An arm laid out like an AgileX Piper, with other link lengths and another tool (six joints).
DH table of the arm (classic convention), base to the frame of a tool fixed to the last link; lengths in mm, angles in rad. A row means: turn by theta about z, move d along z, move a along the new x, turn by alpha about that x. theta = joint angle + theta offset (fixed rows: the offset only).
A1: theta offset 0, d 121.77, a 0, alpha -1.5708
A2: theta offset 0.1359, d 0, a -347.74, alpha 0
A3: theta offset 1.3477, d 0, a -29.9, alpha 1.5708
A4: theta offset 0, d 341.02, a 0, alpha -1.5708
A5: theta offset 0, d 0, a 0, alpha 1.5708
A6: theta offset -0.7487, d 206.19, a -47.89, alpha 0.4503
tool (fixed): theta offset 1.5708, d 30.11, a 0, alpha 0
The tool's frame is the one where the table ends.
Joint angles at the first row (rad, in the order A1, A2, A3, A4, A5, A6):
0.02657, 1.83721, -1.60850, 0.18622, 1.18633, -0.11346
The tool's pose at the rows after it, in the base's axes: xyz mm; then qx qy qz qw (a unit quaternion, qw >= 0):
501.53, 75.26, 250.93, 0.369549, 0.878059, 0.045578, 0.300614
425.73, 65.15, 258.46, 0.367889, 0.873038, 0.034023, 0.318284
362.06, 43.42, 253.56, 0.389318, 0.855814, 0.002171, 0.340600
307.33, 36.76, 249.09, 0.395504, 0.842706, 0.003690, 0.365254
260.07, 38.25, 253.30, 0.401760, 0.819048, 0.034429, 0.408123
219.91, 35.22, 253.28, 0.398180, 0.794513, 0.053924, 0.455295
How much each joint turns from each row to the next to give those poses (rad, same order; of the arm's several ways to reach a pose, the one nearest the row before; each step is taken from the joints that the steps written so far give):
-0.00001, -0.23614, 0.20562, -0.01354, -0.00066, 0.00000
0.00002, -0.23584, 0.22722, -0.03768, -0.01794, 0.01123
-0.00002, -0.21134, 0.18864, -0.08411, -0.00796, 0.08324
0.00003, -0.20342, 0.15680, -0.02154, -0.00615, 0.02230
-0.00006, -0.23007, 0.13402, 0.01648, -0.01865, 0.00731
0.00001, -0.22008, 0.10587, -0.01028, 0.00117, 0.00001

